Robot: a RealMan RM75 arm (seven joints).
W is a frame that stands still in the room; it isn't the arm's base.
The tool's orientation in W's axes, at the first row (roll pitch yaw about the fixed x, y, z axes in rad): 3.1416 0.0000 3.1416
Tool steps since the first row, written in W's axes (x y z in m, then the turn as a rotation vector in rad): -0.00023 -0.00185 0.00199 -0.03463 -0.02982 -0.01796; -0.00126 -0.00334 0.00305 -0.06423 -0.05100 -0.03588; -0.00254 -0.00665 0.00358 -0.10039 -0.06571 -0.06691; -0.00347 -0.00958 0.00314 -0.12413 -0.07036 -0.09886; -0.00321 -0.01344 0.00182 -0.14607 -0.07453 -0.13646; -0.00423 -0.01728 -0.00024 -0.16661 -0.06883 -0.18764; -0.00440 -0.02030 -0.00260 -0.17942 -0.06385 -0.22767; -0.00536 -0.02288 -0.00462 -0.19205 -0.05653 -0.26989; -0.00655 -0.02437 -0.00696 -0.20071 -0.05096 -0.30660; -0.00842 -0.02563 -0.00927 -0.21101 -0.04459 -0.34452; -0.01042 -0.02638 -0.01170 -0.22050 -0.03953 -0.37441
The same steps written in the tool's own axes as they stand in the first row. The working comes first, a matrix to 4 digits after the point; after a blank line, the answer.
The tool's axes in the first row as the columns of a matrix, in W's axes (used below as rounded here):
-1.0000 0.0000 0.0000
0.0000 1.0000 0.0000
0.0000 0.0000 -1.0000

0.00023 -0.00185 -0.00199 0.03463 -0.02982 0.01796; 0.00126 -0.00334 -0.00305 0.06423 -0.05100 0.03588; 0.00254 -0.00665 -0.00358 0.10039 -0.06571 0.06691; 0.00347 -0.00958 -0.00314 0.12413 -0.07036 0.09886; 0.00321 -0.01344 -0.00182 0.14607 -0.07453 0.13646; 0.00423 -0.01728 0.00024 0.16661 -0.06883 0.18764; 0.00440 -0.02030 0.00260 0.17942 -0.06385 0.22767; 0.00536 -0.02288 0.00462 0.19205 -0.05653 0.26989; 0.00655 -0.02437 0.00696 0.20071 -0.05096 0.30660; 0.00842 -0.02563 0.00927 0.21101 -0.04459 0.34452; 0.01042 -0.02638 0.01170 0.22050 -0.03953 0.37441
